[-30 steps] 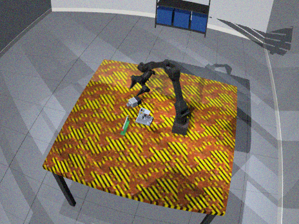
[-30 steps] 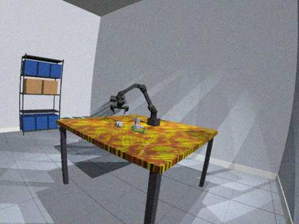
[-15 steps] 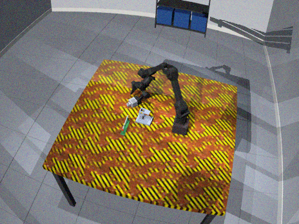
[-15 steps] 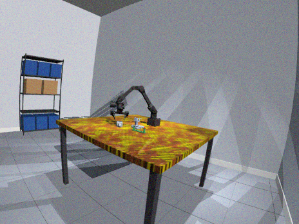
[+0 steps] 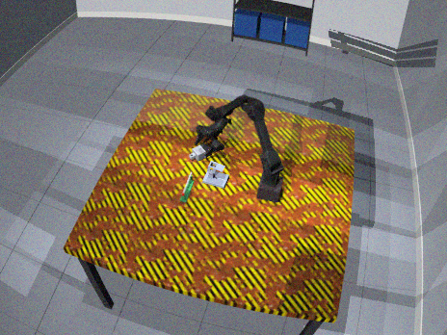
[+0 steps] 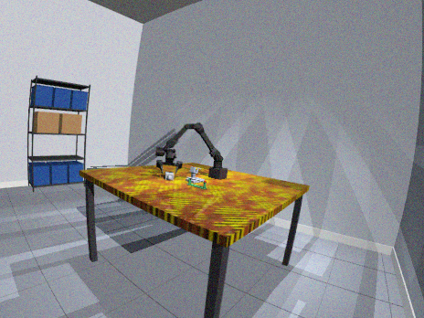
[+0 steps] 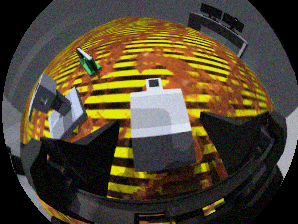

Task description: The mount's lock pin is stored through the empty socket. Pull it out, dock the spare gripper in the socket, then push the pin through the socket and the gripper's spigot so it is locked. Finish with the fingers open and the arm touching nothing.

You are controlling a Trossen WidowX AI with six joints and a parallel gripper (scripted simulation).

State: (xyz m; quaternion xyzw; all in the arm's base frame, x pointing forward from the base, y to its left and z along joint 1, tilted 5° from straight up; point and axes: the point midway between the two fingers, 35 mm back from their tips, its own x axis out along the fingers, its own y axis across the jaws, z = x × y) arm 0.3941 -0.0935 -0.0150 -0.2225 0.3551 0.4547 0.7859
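Right now my gripper tip is 1 cm to the right of the spare gripper and 1 cm above it. Round my gripper tip: green cradle 24 cm to the left, 5 cm behind, 1 cm below; grey mount 14 cm behind, 12 cm to the left, 1 cm above.
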